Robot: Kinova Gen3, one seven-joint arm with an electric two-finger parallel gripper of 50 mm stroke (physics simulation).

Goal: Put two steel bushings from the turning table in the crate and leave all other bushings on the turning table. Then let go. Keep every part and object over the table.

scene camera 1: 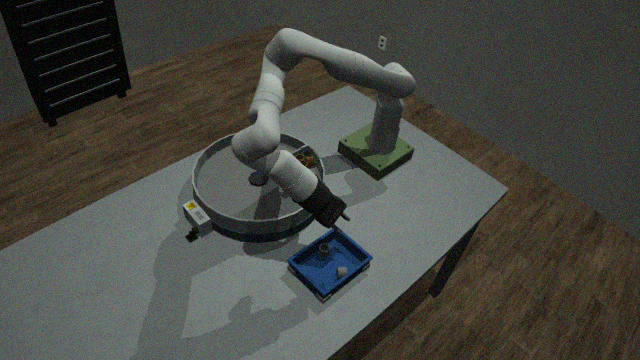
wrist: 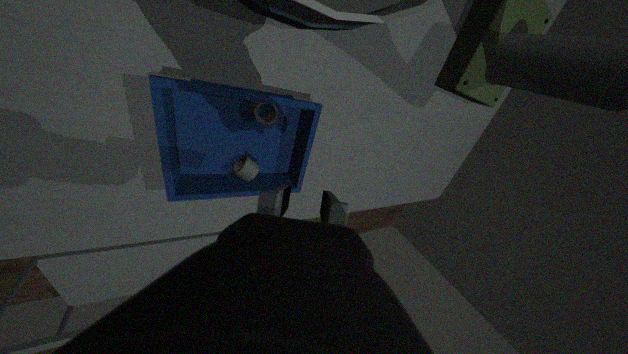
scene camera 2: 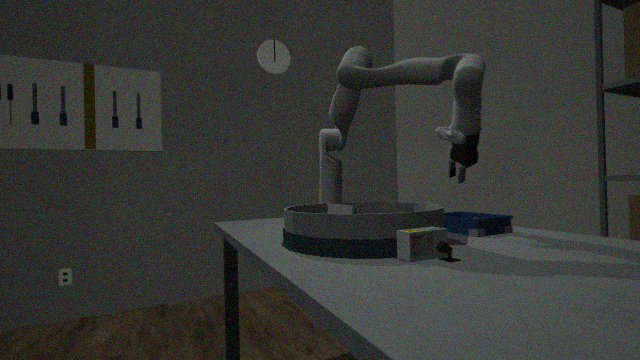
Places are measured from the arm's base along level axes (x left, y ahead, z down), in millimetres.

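Pixels of known places: gripper, between the fingertips: (scene camera 1: pixel 343 225) (wrist: pixel 305 199) (scene camera 2: pixel 456 179); arm's base, origin of its link: (scene camera 1: pixel 380 146) (wrist: pixel 501 59).
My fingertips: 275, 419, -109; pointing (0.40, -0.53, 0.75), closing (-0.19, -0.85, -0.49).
Observation:
Ahead of a thing's pixels: the offset from my fingertips to its middle, as dx, dy, dz. "pt": to the spot under its first point.
The blue crate {+10, +35, +137} (scene camera 1: pixel 330 293) (scene camera 2: pixel 487 224) (wrist: pixel 235 87) stands on the table. One steel bushing {-41, +15, +144} (scene camera 1: pixel 324 250) (wrist: pixel 265 113) stands in it near the side toward the turning table. A second steel bushing {+51, +24, +141} (scene camera 1: pixel 342 272) (wrist: pixel 246 168) lies on its side in the crate, apart from the first. My gripper (scene camera 1: pixel 343 223) (scene camera 2: pixel 457 176) (wrist: pixel 305 199) is open and empty, well above the crate. The turning table (scene camera 1: pixel 250 226) (scene camera 2: pixel 360 221) holds a few orange-brown bushings {-329, -139, +93} (scene camera 1: pixel 305 160) beside a divider; the arm hides part of it in scene camera 1.
A white box with a yellow label {pt -316, +278, +102} (scene camera 1: pixel 197 216) (scene camera 2: pixel 421 244) stands against the turning table, with a small dark knob {pt -301, +310, +154} (scene camera 1: pixel 192 235) (scene camera 2: pixel 444 248) beside it. The arm's green base plate (scene camera 1: pixel 376 160) (wrist: pixel 481 82) is at the far right of the turning table in scene camera 1.

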